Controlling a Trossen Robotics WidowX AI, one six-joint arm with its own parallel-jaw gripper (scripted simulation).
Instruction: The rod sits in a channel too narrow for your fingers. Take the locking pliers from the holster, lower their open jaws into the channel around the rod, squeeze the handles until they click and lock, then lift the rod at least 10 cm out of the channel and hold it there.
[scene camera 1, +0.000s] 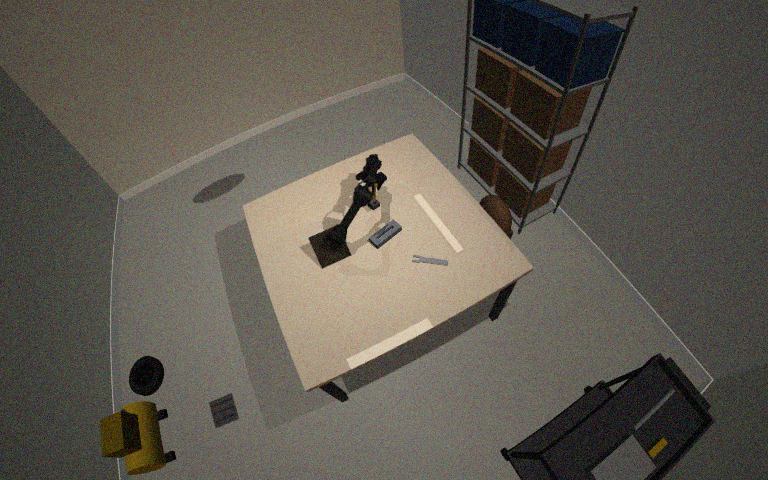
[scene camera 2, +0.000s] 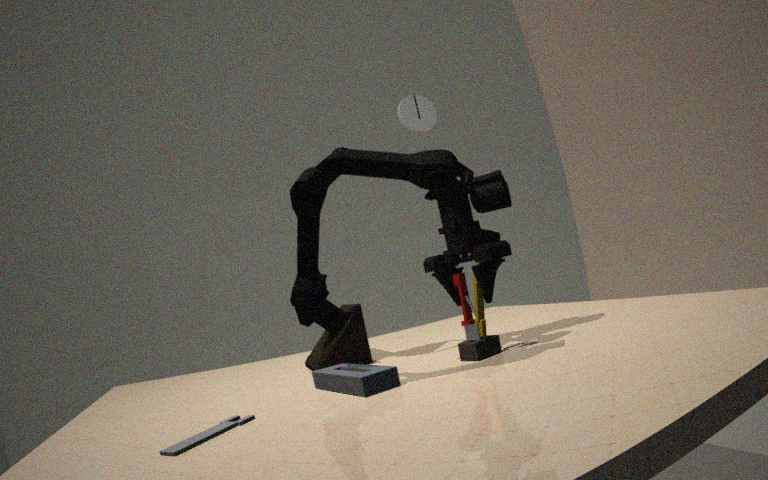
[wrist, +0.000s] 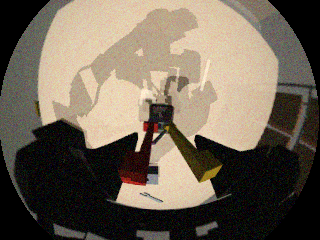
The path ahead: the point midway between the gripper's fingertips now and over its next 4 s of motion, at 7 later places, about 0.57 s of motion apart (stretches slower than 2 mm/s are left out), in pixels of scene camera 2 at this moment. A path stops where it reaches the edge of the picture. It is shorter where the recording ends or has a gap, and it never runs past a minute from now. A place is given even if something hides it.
My gripper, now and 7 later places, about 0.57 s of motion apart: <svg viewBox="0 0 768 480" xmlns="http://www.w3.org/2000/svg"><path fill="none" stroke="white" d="M474 304L470 294L467 286L454 285L441 286L427 288L411 290L396 294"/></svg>
